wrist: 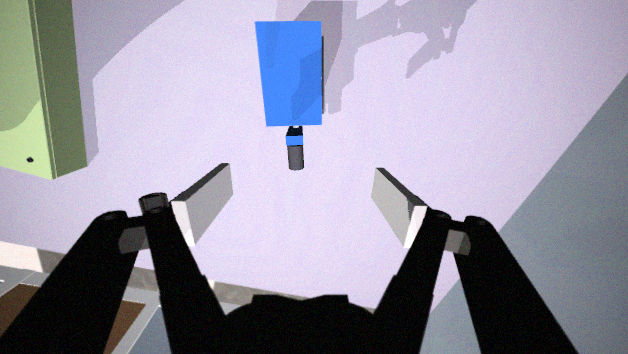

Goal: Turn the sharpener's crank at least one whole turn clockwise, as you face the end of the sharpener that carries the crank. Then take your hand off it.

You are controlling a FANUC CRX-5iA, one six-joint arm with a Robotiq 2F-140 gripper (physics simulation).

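Frame: origin at the arm's base, x up, y back, z right, level; centimetres.
Where they show: gripper, fingertip midpoint: point(303, 181).
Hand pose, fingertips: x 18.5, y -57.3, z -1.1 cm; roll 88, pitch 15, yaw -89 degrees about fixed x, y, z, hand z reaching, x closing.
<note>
Each offset is from my fingertips to the top centre of the thing. "spot": to the spot under its first point. Level surfaces: height alone.
The sharpener @[spot: dx -10.9, dy +4.0, dz -8.5 cm] point(290, 74) is a blue box at the upper middle of the wrist view, with a dark strip along its right side. Its crank @[dx -9.2, dy +0.7, dz +1.2 cm] point(295, 145) sticks out from the end nearer the gripper, a small black and blue piece with a dark grey cylindrical handle that points toward the bottom of the view. My gripper point(303, 181) is open, with its two pale finger pads wide apart. The crank handle shows between and a little beyond the fingertips, touching neither. The height gap between fingers and handle is hard to tell.
A green box-like object point(62, 100) stands at the left. The pale table top @[dx -23.7 cm] point(200, 100) lies under the sharpener and ends on the right in a slanting edge beside a grey-blue area. A brown panel with a grey frame shows at the lower left. Shadows fall near the sharpener.
</note>
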